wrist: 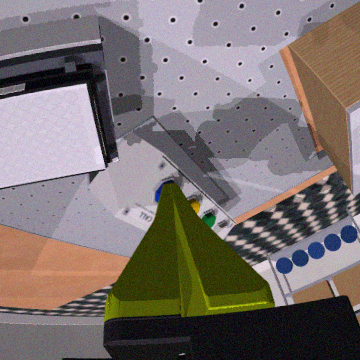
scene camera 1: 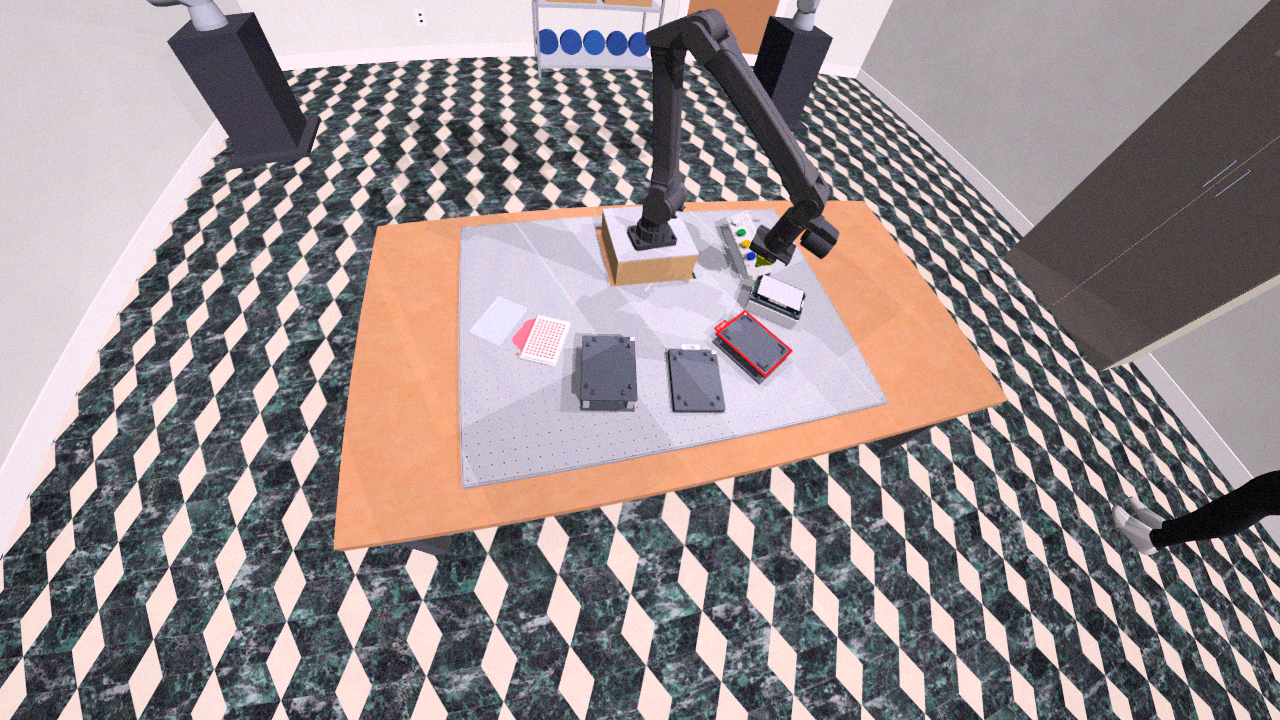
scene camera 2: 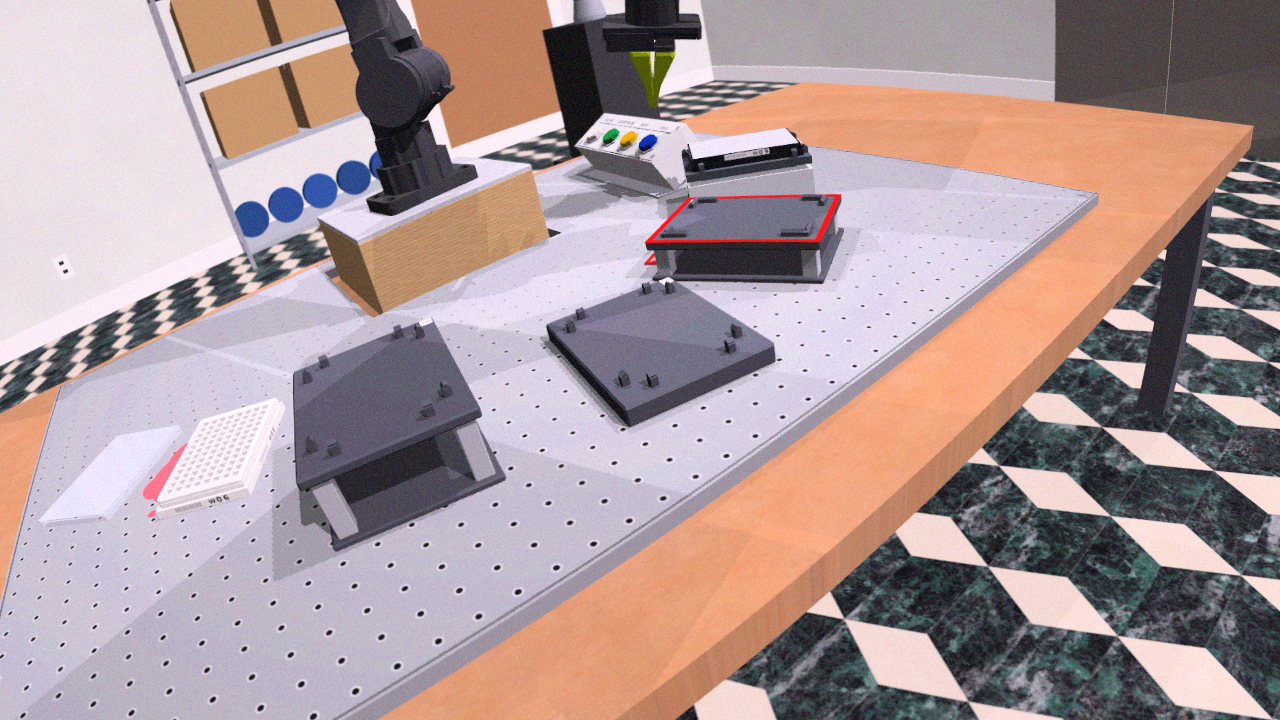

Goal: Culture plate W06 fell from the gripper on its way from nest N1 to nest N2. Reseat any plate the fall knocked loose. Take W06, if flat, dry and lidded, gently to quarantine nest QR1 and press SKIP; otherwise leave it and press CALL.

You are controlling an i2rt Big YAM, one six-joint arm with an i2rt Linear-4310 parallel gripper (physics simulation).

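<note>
My gripper is shut and empty, its yellow-green tips over the button panel. In the wrist view they partly cover the blue button beside the CALL label; contact cannot be told. Plate W06 lies unlidded on the board, wells showing, beside a pink spill. Its clear lid lies apart. A dark plate with a white top sits in the back right nest. The red-edged nest holds no plate.
A raised dark nest and a low dark nest stand toward the front, without plates. The arm's wooden base block stands at the back. Yellow and green buttons sit beside the blue one.
</note>
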